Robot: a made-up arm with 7 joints. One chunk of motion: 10 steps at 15 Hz.
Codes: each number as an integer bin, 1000 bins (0 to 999) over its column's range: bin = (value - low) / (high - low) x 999, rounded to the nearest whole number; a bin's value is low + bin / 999 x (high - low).
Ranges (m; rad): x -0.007..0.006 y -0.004..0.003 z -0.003..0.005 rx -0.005..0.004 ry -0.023..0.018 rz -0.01..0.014
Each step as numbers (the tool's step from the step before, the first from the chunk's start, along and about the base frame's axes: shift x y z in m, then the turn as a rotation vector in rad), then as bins.
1 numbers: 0.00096 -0.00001 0.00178 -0.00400 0.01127 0.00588
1 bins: 612 569 597 111 835 661
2 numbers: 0.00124 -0.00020 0.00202 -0.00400 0.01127 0.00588
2 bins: 633 542 627 111 835 661
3 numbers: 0.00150 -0.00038 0.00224 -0.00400 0.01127 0.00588
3 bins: 653 517 654 111 835 661
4 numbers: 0.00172 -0.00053 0.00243 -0.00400 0.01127 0.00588
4 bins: 670 495 678 111 835 661
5 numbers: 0.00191 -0.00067 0.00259 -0.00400 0.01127 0.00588
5 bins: 685 475 698 111 835 661
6 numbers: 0.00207 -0.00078 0.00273 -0.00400 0.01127 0.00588
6 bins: 697 460 716 111 835 661
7 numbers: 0.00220 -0.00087 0.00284 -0.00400 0.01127 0.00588
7 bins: 707 447 729 111 835 661
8 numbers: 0.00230 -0.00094 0.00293 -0.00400 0.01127 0.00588
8 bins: 715 437 741 111 835 661
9 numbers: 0.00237 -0.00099 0.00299 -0.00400 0.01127 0.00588
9 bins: 720 430 748 111 835 661
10 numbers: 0.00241 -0.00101 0.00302 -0.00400 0.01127 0.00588
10 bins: 723 427 752 111 835 661
